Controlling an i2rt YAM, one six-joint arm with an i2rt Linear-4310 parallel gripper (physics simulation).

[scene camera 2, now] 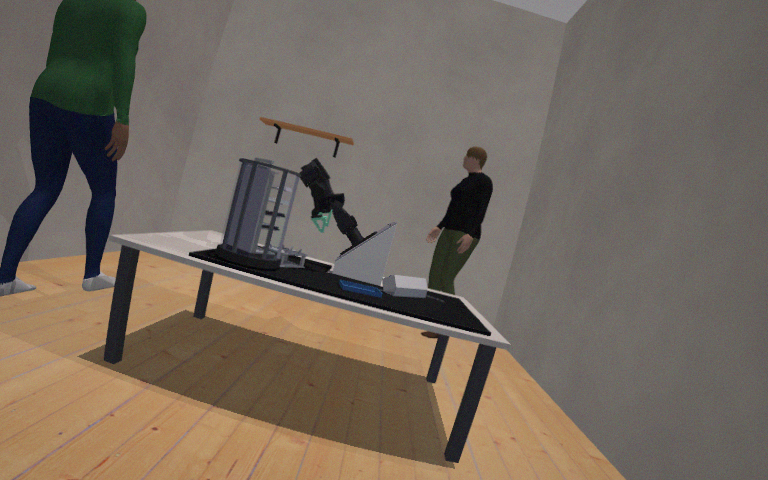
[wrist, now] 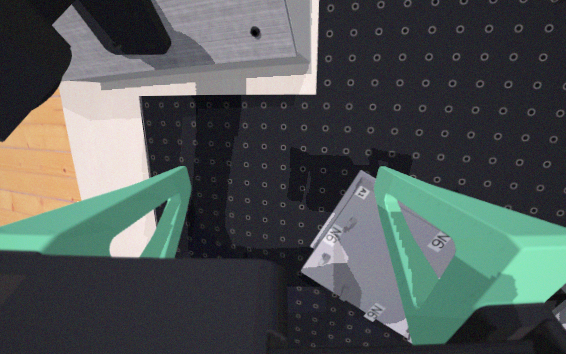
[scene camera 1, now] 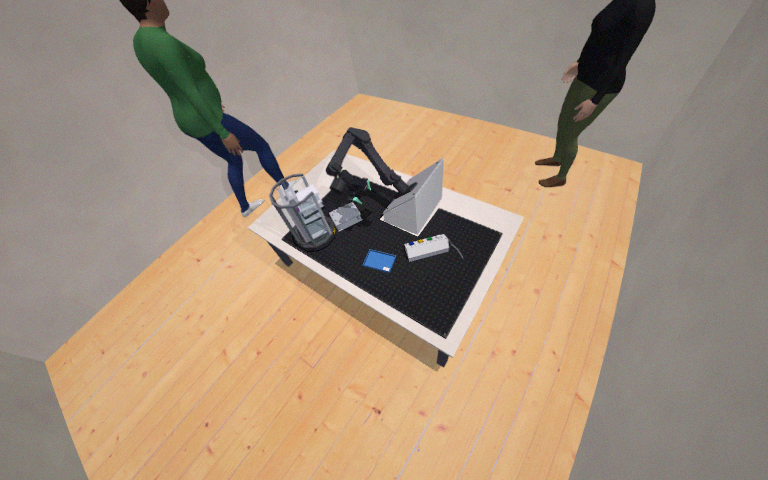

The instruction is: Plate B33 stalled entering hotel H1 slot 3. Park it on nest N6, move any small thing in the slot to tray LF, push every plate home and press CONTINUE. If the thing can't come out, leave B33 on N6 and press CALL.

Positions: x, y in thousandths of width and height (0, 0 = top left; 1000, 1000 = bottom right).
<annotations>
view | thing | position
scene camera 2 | round plate rack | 342, 414
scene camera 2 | white button box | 516, 595
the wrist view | my gripper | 499, 501
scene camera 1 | round plate rack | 408, 482
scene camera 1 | white button box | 567, 511
</annotations>
